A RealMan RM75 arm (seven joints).
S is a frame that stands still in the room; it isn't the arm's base.
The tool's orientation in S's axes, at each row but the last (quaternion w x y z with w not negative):
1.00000 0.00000 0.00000 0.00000
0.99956 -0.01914 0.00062 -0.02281
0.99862 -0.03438 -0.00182 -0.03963
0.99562 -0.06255 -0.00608 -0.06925
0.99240 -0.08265 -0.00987 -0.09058
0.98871 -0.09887 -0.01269 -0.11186
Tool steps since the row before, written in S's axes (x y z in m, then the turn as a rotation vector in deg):
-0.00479 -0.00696 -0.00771 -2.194 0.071 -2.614
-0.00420 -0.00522 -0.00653 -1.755 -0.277 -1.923
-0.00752 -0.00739 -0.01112 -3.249 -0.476 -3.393
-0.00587 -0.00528 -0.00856 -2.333 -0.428 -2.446
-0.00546 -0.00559 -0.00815 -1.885 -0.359 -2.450
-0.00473 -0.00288 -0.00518 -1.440 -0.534 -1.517
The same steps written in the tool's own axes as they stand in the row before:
-0.00479 -0.00696 -0.00771 -2.194 0.071 -2.614
-0.00396 -0.00515 -0.00673 -1.740 -0.283 -1.936
-0.00698 -0.00718 -0.01160 -3.223 -0.498 -3.415
-0.00527 -0.00494 -0.00913 -2.303 -0.441 -2.472
-0.00466 -0.00509 -0.00894 -1.874 -0.293 -2.467
-0.00422 -0.00281 -0.00563 -1.358 -0.540 -1.588

